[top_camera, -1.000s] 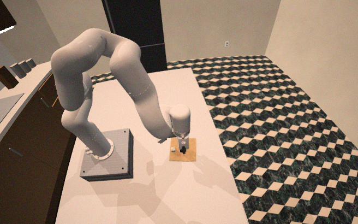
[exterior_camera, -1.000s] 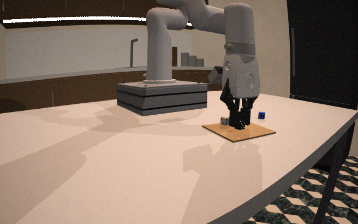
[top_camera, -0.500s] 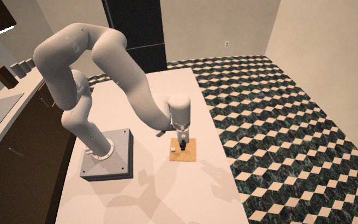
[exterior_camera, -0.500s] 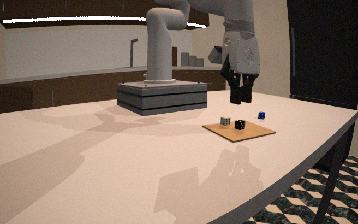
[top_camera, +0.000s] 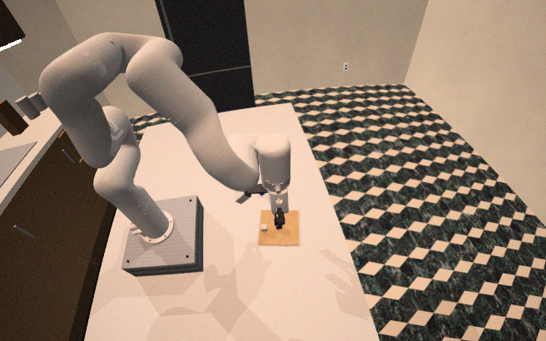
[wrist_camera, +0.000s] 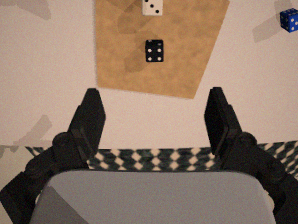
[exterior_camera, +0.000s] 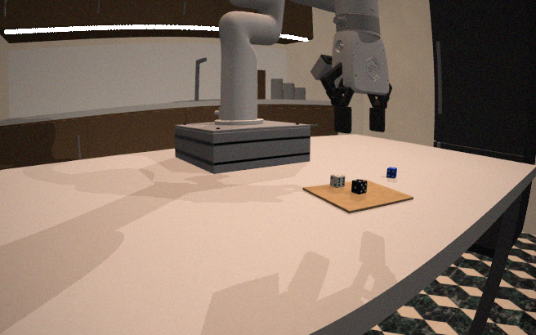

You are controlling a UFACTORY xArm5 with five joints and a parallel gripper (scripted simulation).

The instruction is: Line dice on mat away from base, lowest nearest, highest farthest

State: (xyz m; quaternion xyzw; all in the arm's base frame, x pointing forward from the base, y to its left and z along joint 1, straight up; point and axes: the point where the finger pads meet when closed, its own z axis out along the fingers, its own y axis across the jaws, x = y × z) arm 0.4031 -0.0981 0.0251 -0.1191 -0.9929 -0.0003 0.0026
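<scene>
The blue die lies 170 mm to the left of my hand, 100 mm below it and 10 mm behind it. The rest, counted from my hand: black die: 100 mm below; then tan mat: 110 mm below; then white die: 100 mm below, 50 mm behind, 10 mm to the left.
</scene>
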